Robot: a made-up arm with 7 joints. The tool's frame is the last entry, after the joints. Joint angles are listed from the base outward.
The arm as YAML. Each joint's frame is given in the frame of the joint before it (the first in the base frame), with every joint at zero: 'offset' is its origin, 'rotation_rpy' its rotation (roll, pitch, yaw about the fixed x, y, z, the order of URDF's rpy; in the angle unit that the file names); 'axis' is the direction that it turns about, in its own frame. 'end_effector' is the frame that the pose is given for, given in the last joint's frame.
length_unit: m
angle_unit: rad
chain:
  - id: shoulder
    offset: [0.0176, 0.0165, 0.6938]
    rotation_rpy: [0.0, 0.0, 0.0]
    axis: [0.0, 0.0, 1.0]
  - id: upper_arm
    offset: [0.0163, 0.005, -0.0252]
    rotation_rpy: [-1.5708, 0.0, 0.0]
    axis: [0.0, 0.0, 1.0]
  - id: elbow
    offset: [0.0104, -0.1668, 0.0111]
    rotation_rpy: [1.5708, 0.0, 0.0]
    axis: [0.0, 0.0, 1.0]
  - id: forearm
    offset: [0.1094, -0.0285, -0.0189]
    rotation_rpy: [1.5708, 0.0, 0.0]
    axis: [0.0, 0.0, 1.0]
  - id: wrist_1
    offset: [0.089, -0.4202, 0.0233]
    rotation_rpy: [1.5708, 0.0, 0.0]
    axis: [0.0, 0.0, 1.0]
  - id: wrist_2
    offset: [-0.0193, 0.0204, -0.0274]
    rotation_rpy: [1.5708, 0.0, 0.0]
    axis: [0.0, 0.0, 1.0]
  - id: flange
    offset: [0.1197, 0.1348, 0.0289]
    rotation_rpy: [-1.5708, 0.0, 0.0]
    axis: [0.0, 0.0, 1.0]
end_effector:
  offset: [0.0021, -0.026, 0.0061]
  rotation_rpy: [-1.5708, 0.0, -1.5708]
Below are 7 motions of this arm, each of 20 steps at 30 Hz.
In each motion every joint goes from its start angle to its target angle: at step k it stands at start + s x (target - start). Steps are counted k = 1, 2, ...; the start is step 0. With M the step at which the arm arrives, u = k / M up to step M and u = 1 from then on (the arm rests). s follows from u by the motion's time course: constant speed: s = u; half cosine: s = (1 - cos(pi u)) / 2; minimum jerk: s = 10 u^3 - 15 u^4 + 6 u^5.
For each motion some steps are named. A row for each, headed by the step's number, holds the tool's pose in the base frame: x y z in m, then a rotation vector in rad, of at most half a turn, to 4 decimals.
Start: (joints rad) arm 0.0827 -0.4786 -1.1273 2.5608 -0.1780 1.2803 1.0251
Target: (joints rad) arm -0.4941 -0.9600 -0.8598 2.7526 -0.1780 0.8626 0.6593
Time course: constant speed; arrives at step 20
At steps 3, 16, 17, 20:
3: -0.1569 -0.3649 1.2910 0.2550 -1.3797 0.2984
16: -0.4469 -0.0798 1.2579 -0.5529 -1.4335 0.2382
17: -0.4618 -0.0505 1.2496 -0.6198 -1.4268 0.2243
20: -0.4978 0.0411 1.2197 -0.8221 -1.3974 0.1751

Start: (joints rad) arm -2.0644 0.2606 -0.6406 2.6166 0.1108 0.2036 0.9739
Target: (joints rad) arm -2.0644 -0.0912 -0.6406 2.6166 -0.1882 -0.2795 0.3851
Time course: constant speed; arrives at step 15
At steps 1, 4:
1: -0.2802 -0.2208 1.3314 -0.9495 -0.4093 -0.6207
4: -0.2388 -0.1786 1.3506 -1.0301 -0.1896 -0.6330

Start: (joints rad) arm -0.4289 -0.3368 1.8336 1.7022 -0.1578 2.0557 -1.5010
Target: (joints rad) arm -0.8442 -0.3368 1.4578 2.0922 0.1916 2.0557 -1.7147
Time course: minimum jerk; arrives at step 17
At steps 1, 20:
1: 0.1765 0.5431 0.7473 0.9871 -1.9610 -0.8274
20: 0.4088 0.3643 0.9497 0.8855 -1.8791 -1.5919

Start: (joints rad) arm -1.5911 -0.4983 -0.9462 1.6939 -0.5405 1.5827 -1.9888
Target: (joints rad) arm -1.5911 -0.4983 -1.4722 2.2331 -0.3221 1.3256 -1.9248
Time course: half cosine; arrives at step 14
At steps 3, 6, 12, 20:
3: -0.5448 -0.0944 0.9408 1.5101 0.9791 0.2678
6: -0.5598 0.0109 0.9727 1.4708 0.9117 -0.0101
12: -0.5183 0.2270 1.0337 1.4380 0.7976 -0.5735
20: -0.5099 0.2448 1.0391 1.4379 0.7894 -0.6230

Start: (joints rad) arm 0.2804 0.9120 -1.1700 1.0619 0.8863 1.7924 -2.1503
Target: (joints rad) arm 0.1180 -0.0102 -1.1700 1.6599 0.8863 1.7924 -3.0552
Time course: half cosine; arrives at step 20
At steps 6, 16, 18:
6: 0.3165 -0.3556 0.4377 0.8596 1.1628 2.6336
16: 0.4147 -0.4244 0.7683 -1.1406 1.3854 2.3575
18: 0.4038 -0.4317 0.8087 -1.3085 1.4183 2.2398

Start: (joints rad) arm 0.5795 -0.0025 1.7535 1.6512 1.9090 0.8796 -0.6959
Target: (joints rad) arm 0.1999 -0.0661 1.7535 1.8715 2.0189 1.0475 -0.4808
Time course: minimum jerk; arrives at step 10
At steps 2, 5, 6, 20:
2: -0.4110 0.5304 1.0060 -0.9800 -0.5794 -1.2009
5: -0.3228 0.5657 1.0624 -1.0469 -0.4944 -1.2063
6: -0.2860 0.5741 1.0848 -1.0654 -0.4604 -1.2084
20: -0.2230 0.5802 1.1224 -1.0855 -0.4049 -1.2131

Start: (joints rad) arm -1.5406 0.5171 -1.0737 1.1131 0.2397 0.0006 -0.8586
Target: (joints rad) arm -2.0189 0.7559 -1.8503 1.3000 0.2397 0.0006 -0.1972
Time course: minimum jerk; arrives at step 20
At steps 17, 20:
17: -0.5479 0.2848 0.9431 0.8313 0.2903 -2.2518
20: -0.5378 0.2951 0.9547 0.8122 0.2962 -2.2872

